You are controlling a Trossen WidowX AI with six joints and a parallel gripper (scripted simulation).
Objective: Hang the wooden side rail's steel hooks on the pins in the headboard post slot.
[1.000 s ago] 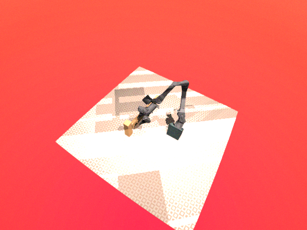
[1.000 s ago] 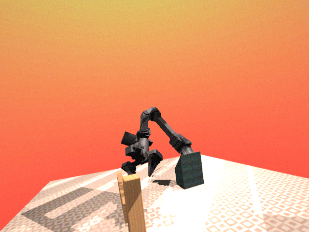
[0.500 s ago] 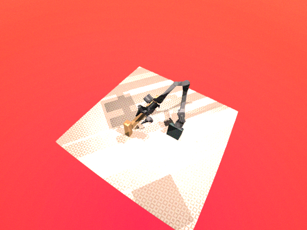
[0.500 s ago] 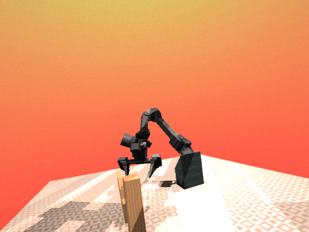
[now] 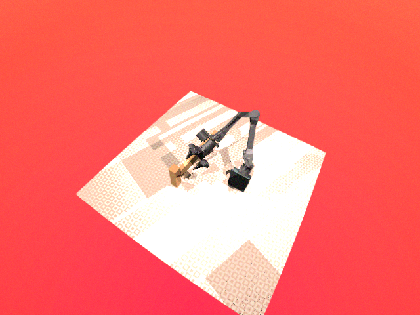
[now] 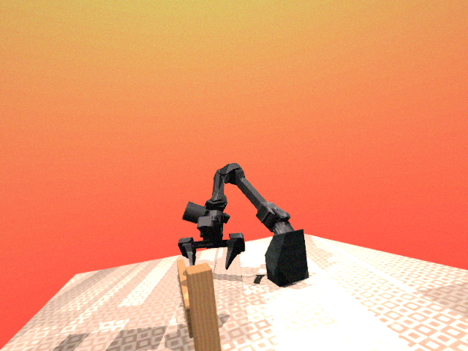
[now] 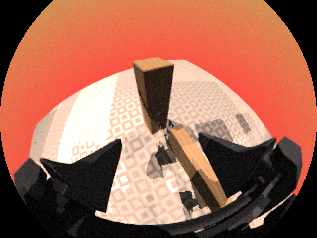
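My gripper tip is 40 mm short of the wooden headboard post, 90 mm to the right of it and 50 mm above it.
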